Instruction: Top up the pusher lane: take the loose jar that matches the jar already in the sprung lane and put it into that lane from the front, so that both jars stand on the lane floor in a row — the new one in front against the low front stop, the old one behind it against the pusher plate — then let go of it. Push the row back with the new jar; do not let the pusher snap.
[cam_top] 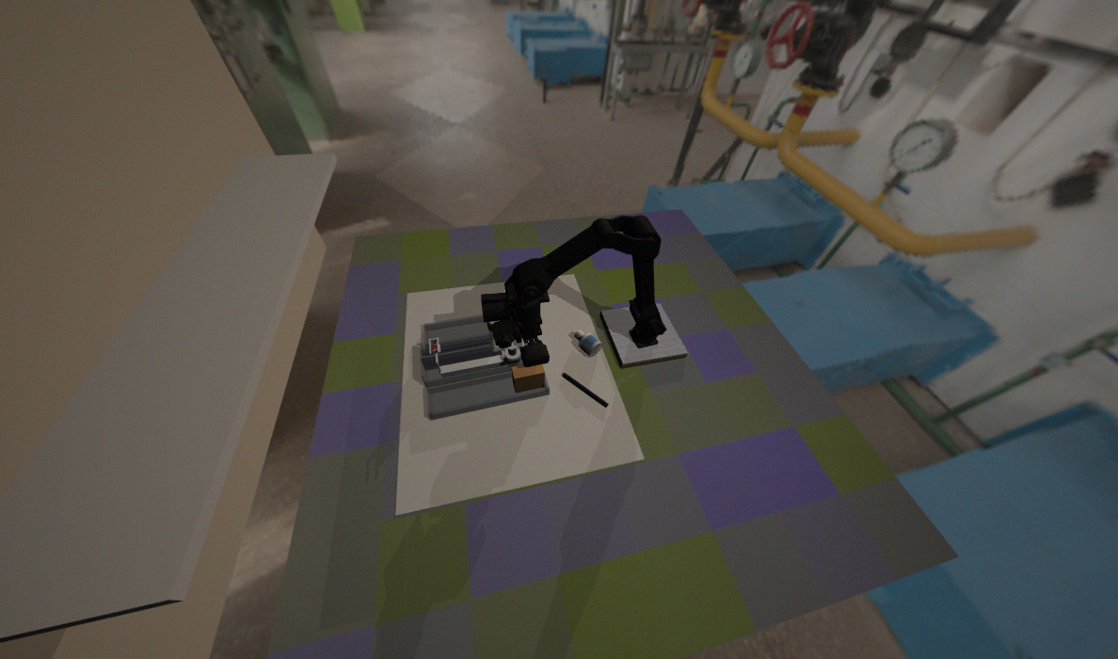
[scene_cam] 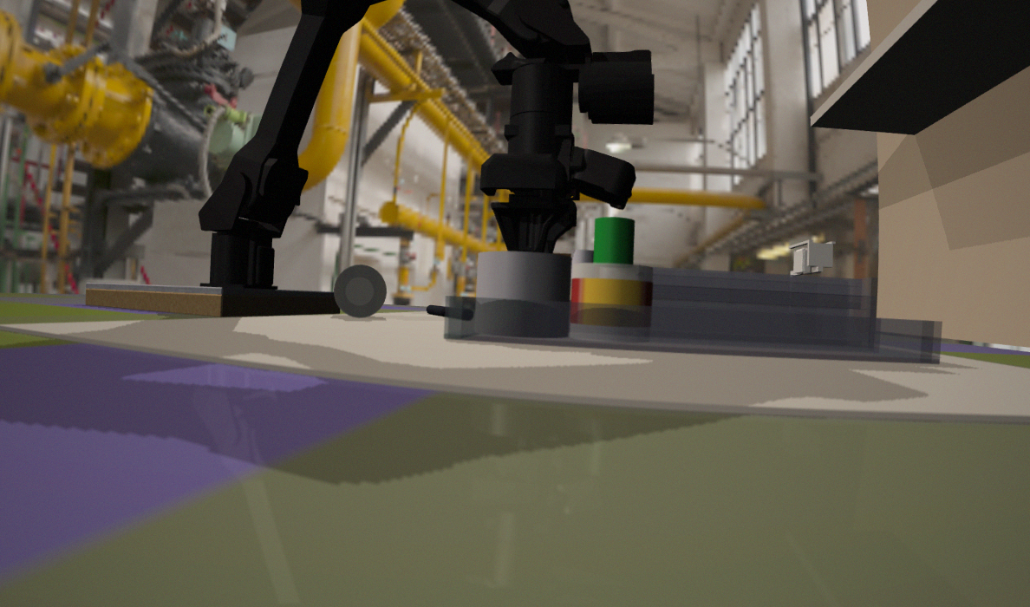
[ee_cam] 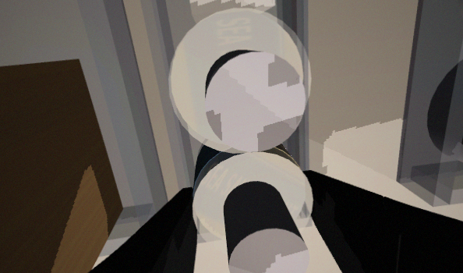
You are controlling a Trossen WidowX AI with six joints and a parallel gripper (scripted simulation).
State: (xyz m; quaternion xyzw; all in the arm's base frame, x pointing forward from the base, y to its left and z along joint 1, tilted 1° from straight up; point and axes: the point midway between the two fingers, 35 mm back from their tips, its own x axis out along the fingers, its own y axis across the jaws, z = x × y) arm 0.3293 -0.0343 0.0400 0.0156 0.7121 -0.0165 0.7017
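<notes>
The brown box is 20 mm ahead of my gripper tip, 80 mm to the left of it and 10 mm above it. From my gripper tip the other things lie so: red mark (230 mm ahead, 50 mm to the right, 40 mm above); black rod (110 mm behind, 140 mm to the left, 30 mm below); grey cylinder (10 mm ahead, 130 mm to the right).
</notes>
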